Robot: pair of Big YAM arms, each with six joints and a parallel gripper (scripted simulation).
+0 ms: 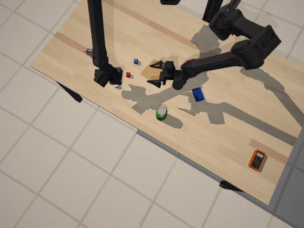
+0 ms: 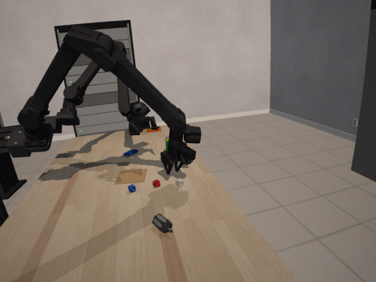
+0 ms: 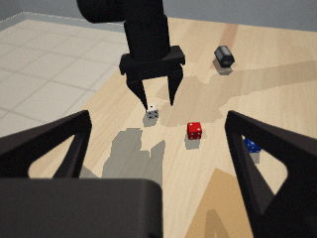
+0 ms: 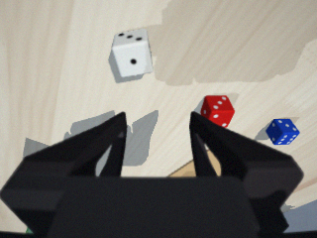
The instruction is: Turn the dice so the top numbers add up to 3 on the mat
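Note:
My right hand is 5 cm above the white die, 3 cm short of it and 2 cm to the left of it. From my right hand the other things lie so: blue die (18 cm behind, 5 cm below, 2 cm to the right); red die (8 cm behind, 5 cm below); tan mat (20 cm behind, 13 cm to the left, 6 cm below).

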